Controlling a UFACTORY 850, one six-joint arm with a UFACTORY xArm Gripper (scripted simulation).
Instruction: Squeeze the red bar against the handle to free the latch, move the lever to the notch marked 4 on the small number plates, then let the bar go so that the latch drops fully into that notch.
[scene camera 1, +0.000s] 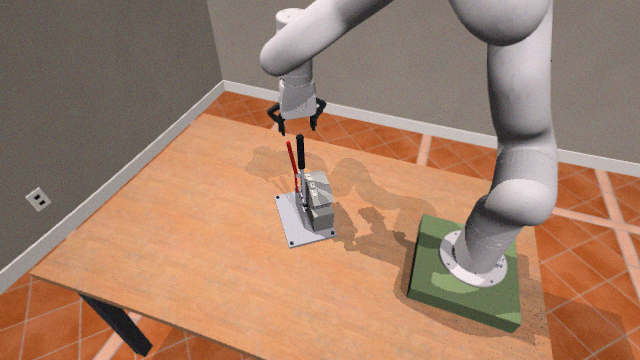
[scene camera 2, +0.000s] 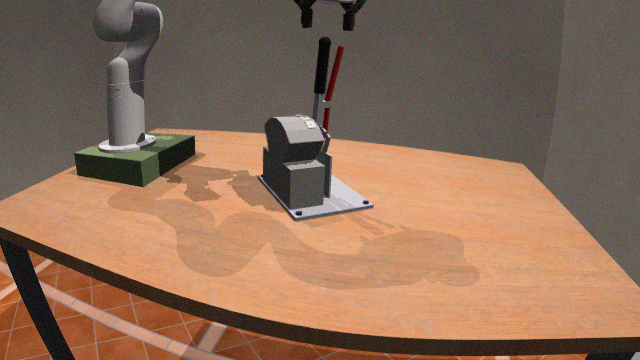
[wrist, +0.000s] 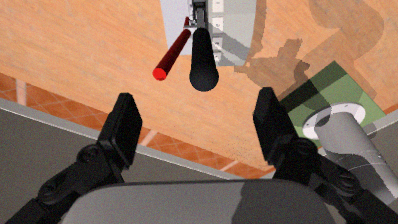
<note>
In view: my gripper (scene camera 1: 297, 130), a grey lever box (scene camera 2: 291, 174) and a red bar (wrist: 161, 71).
My gripper shows as well in the wrist view (wrist: 196, 105). The grey lever box shows as well in scene camera 1 (scene camera 1: 301, 227).
</note>
